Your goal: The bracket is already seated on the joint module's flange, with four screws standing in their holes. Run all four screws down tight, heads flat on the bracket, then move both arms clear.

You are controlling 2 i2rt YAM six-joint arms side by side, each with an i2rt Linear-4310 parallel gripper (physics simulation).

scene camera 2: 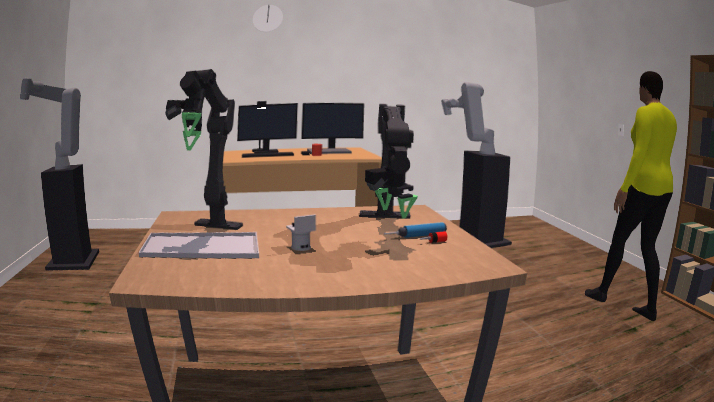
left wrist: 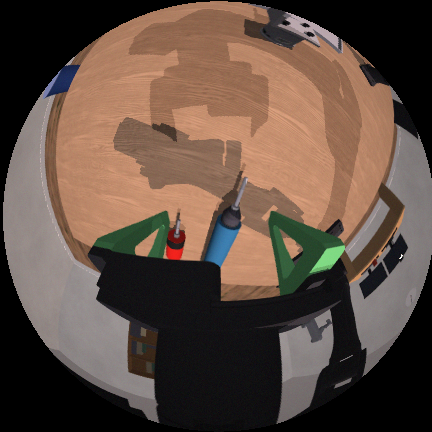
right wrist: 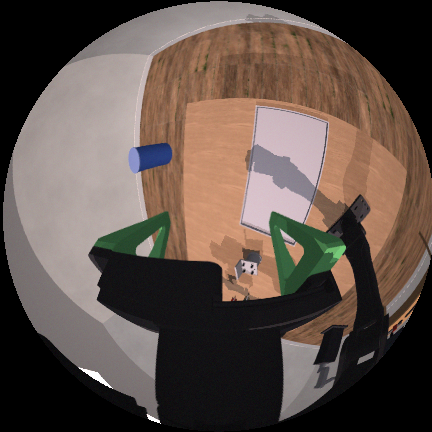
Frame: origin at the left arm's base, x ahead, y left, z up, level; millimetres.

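Seen in the pictures: left gripper, fingertip midpoint: (scene camera 2: 394,214) (left wrist: 218,215); right gripper, fingertip midpoint: (scene camera 2: 188,143) (right wrist: 219,216); left arm's base, link origin: (scene camera 2: 385,215); right arm's base, link origin: (scene camera 2: 218,225) (right wrist: 347,222).
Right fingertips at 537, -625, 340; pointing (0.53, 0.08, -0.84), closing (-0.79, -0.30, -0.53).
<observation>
Offsets run from my right fingertips to a thing's top centre, as dx, dy, dz. "pt": to the spot under its first point.
The light grey bracket (scene camera 2: 305,223) (left wrist: 298,29) (right wrist: 248,268) sits on the grey joint module {-95, +357, -276} (scene camera 2: 301,241) (left wrist: 274,37) (right wrist: 256,257) near the table's middle. Dark round spots show at its holes; how deep the screws stand is too small to tell. A blue driver {pt -252, +758, -315} (scene camera 2: 425,230) (left wrist: 223,243) and a smaller red driver {-194, +778, -306} (scene camera 2: 438,237) (left wrist: 175,245) lie on the table at the right. My left gripper (scene camera 2: 395,213) (left wrist: 218,215) is open and empty above the table; in the left wrist view both drivers show between its fingers. My right gripper (scene camera 2: 190,140) (right wrist: 219,216) is open and empty, high above the tray side.
A shallow tray {-18, +16, -324} (scene camera 2: 230,243) (right wrist: 287,130) lies at the table's left. The right arm's base (scene camera 2: 218,224) stands behind it, the left arm's base (scene camera 2: 367,214) at the back right. A blue cylinder (right wrist: 156,156) stands beyond the table edge. A person (scene camera 2: 652,150) stands at the right.
</observation>
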